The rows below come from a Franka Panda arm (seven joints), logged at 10 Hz.
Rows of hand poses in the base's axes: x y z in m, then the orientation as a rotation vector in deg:
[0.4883 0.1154 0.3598 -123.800 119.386 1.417]
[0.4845 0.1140 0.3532 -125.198 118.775 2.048]
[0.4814 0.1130 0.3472 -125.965 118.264 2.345]
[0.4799 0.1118 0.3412 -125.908 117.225 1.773]
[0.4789 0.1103 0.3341 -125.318 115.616 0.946]
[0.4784 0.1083 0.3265 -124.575 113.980 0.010]
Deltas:
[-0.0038 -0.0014 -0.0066 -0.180 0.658 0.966]
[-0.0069 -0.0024 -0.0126 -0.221 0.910 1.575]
[-0.0084 -0.0036 -0.0186 0.045 0.089 2.018]
[-0.0094 -0.0051 -0.0257 0.751 -1.394 2.484]
[-0.0099 -0.0071 -0.0333 1.491 -3.021 2.894]

